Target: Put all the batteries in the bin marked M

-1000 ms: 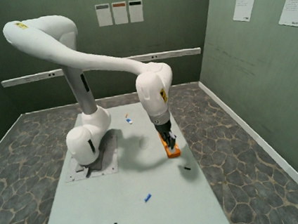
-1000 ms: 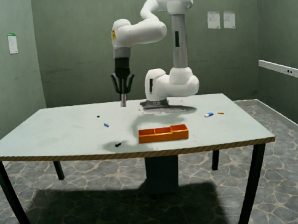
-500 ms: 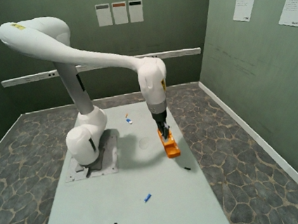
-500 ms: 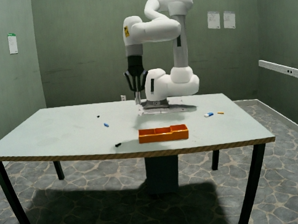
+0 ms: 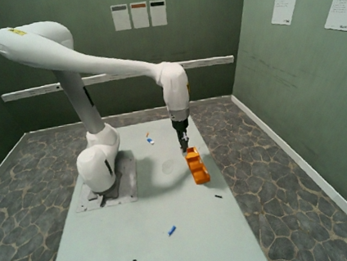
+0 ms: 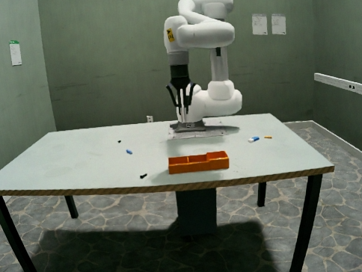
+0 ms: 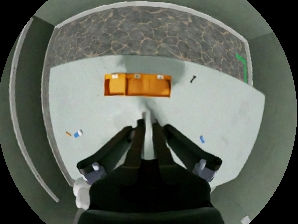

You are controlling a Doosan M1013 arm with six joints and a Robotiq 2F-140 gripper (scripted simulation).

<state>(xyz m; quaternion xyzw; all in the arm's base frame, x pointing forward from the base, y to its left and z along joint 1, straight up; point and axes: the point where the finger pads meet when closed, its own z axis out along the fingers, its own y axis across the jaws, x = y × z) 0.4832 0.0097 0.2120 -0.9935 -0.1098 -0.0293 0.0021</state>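
Now: hand 190 mm above the orange bin, 70 mm short of it and 50 mm to the right of it. From my hand the other things lie so: black dot-like piece: 410 mm to the right, 280 mm behind, 210 mm below; then white object: 340 mm to the left, 210 mm below, 210 mm behind.
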